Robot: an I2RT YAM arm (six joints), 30 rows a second.
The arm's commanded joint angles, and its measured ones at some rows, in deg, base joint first. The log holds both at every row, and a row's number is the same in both.
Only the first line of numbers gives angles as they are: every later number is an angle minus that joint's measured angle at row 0.
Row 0, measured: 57.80, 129.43, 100.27, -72.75, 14.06, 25.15
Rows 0 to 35, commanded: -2.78, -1.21, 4.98, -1.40, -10.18, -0.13; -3.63, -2.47, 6.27, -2.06, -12.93, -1.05; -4.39, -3.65, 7.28, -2.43, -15.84, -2.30; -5.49, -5.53, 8.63, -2.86, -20.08, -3.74; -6.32, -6.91, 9.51, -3.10, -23.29, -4.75; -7.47, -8.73, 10.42, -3.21, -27.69, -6.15; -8.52, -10.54, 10.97, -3.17, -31.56, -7.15; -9.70, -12.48, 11.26, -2.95, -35.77, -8.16; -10.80, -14.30, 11.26, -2.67, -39.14, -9.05; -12.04, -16.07, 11.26, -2.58, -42.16, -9.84; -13.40, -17.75, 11.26, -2.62, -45.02, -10.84; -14.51, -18.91, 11.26, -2.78, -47.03, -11.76; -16.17, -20.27, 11.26, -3.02, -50.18, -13.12; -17.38, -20.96, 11.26, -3.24, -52.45, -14.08; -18.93, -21.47, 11.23, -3.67, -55.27, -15.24; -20.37, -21.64, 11.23, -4.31, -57.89, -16.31; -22.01, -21.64, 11.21, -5.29, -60.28, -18.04; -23.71, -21.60, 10.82, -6.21, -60.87, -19.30; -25.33, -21.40, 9.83, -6.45, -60.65, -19.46; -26.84, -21.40, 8.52, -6.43, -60.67, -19.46; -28.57, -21.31, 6.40, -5.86, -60.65, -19.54; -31.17, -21.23, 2.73, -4.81, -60.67, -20.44; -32.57, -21.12, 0.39, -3.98, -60.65, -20.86; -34.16, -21.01, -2.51, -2.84, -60.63, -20.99; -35.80, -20.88, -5.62, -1.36, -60.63, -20.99; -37.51, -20.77, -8.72, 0.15, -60.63, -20.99; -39.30, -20.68, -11.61, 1.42, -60.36, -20.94; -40.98, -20.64, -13.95, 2.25, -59.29, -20.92; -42.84, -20.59, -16.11, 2.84, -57.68, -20.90; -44.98, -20.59, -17.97, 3.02, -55.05, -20.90; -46.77, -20.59, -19.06, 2.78, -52.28, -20.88; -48.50, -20.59, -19.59, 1.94, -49.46, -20.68; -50.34, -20.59, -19.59, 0.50, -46.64, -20.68; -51.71, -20.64, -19.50, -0.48, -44.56, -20.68; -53.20, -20.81, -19.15, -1.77, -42.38, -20.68; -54.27, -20.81, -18.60, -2.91, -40.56, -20.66
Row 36, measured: -51.47, -20.83, -18.54, -1.64, -51.99, -20.26
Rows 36 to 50, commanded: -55.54, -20.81, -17.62, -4.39, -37.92, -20.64; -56.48, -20.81, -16.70, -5.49, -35.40, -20.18; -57.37, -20.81, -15.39, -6.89, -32.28, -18.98; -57.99, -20.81, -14.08, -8.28, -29.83, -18.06; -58.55, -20.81, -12.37, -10.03, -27.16, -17.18; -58.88, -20.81, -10.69, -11.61, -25.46, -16.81; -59.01, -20.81, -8.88, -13.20, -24.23, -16.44; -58.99, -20.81, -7.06, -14.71, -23.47, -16.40; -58.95, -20.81, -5.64, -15.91, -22.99, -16.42; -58.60, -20.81, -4.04, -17.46, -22.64, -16.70; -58.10, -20.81, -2.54, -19.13, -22.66, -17.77; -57.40, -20.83, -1.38, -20.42, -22.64, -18.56; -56.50, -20.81, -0.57, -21.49, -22.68, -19.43; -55.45, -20.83, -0.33, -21.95, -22.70, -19.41; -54.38, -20.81, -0.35, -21.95, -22.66, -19.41
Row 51, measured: -57.33, -20.70, -1.92, -21.49, -24.87, -18.28
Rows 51 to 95, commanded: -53.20, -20.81, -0.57, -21.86, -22.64, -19.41; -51.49, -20.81, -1.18, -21.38, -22.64, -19.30; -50.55, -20.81, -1.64, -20.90, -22.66, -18.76; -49.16, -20.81, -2.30, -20.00, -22.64, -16.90; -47.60, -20.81, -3.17, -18.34, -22.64, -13.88; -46.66, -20.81, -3.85, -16.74, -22.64, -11.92; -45.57, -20.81, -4.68, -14.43, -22.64, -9.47; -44.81, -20.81, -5.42, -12.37, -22.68, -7.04; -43.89, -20.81, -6.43, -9.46, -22.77, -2.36; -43.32, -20.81, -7.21, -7.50, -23.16, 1.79; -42.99, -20.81, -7.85, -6.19, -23.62, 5.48; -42.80, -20.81, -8.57, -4.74, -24.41, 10.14; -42.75, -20.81, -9.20, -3.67, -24.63, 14.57; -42.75, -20.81, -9.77, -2.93, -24.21, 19.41; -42.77, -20.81, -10.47, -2.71, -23.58, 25.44; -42.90, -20.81, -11.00, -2.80, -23.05, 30.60; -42.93, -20.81, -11.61, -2.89, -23.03, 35.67; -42.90, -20.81, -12.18, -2.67, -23.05, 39.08; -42.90, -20.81, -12.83, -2.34, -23.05, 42.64; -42.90, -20.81, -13.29, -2.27, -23.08, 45.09; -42.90, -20.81, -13.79, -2.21, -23.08, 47.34; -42.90, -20.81, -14.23, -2.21, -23.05, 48.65; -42.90, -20.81, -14.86, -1.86, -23.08, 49.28; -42.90, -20.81, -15.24, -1.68, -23.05, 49.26; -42.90, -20.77, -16.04, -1.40, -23.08, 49.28; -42.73, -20.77, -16.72, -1.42, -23.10, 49.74; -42.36, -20.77, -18.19, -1.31, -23.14, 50.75; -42.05, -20.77, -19.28, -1.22, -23.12, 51.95; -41.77, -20.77, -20.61, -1.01, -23.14, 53.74; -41.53, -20.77, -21.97, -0.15, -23.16, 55.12; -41.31, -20.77, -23.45, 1.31, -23.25, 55.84; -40.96, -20.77, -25.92, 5.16, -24.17, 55.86; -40.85, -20.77, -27.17, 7.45, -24.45, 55.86; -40.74, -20.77, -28.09, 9.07, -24.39, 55.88; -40.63, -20.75, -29.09, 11.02, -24.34, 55.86; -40.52, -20.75, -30.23, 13.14, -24.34, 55.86; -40.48, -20.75, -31.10, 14.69, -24.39, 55.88; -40.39, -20.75, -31.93, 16.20, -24.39, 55.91; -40.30, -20.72, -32.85, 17.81, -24.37, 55.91; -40.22, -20.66, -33.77, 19.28, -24.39, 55.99; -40.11, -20.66, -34.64, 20.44, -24.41, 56.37; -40.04, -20.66, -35.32, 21.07, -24.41, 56.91; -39.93, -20.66, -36.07, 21.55, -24.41, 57.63; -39.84, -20.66, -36.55, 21.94, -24.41, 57.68; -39.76, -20.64, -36.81, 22.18, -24.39, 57.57
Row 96, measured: -40.76, -21.62, -33.88, 20.65, -25.24, 55.95
